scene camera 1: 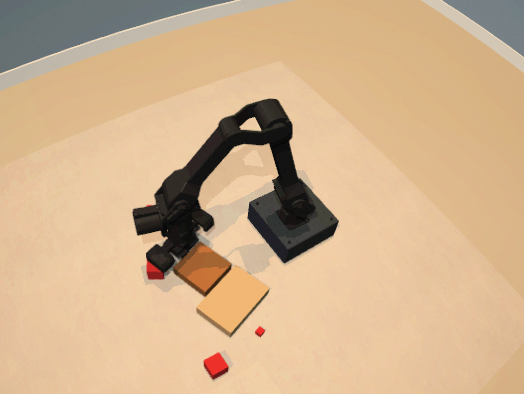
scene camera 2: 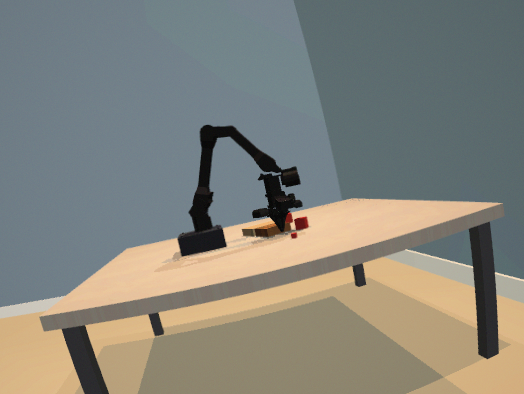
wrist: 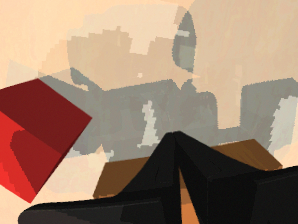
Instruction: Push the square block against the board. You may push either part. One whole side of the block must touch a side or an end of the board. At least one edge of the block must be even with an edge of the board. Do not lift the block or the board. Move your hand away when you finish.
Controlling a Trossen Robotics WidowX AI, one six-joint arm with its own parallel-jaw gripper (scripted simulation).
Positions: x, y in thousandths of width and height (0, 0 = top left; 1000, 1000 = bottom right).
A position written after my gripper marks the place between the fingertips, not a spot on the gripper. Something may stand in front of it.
In view: my gripper (scene camera 1: 348, 651), a square block (scene camera 1: 386, 681) and a board (scene camera 1: 448, 758).
My gripper is seen too in scene camera 2 (scene camera 2: 539, 588) and in the wrist view (wrist: 582, 618). The wrist view misses the board: it is out of frame.
